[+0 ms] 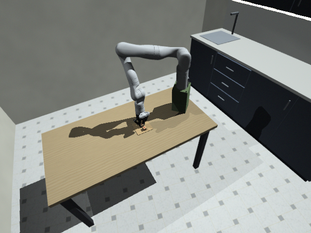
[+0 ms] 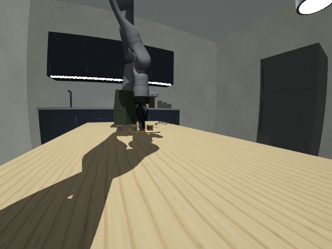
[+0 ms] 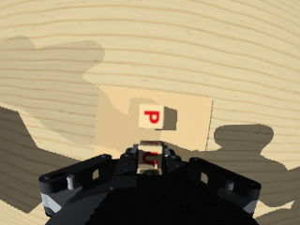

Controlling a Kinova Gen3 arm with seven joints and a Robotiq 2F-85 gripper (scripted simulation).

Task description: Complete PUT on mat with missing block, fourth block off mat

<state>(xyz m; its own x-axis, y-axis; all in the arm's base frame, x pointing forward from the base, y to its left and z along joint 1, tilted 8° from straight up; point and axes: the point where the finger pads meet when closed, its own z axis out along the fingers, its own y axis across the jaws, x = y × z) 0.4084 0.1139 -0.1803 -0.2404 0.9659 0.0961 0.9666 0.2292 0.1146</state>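
Now: hand 3 cm above the mat.
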